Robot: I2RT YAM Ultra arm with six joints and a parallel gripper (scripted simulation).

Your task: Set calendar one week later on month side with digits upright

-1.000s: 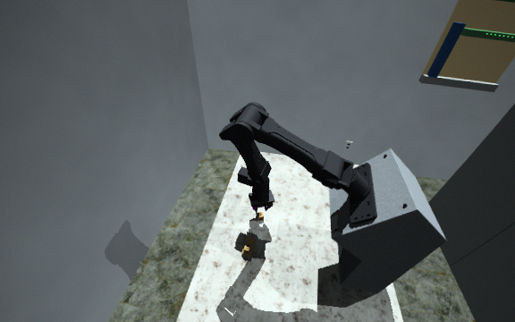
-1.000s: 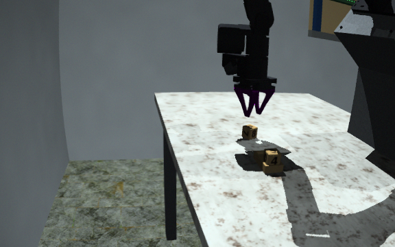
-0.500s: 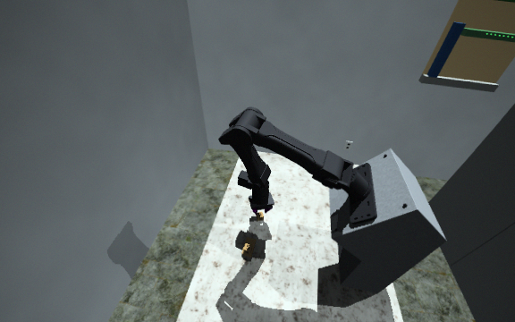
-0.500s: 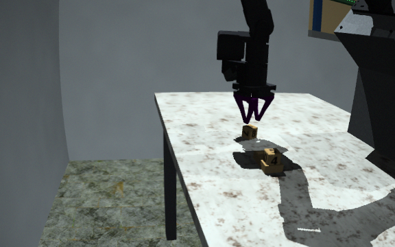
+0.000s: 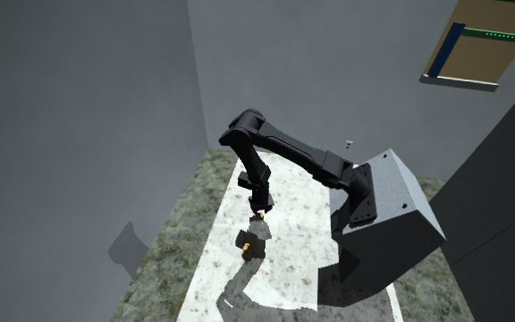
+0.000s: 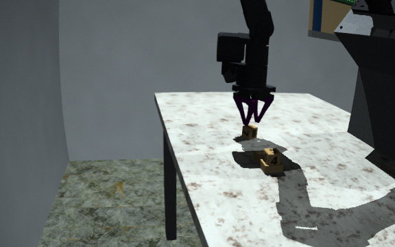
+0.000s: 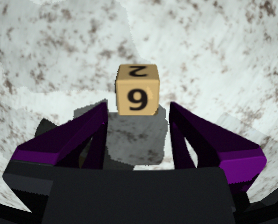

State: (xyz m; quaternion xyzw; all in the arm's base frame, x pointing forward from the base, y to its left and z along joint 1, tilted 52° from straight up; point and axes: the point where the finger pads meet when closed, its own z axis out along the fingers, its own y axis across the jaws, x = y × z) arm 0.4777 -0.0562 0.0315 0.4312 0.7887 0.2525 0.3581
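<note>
Now: hand 3 cm above the wooden digit cube.
</note>
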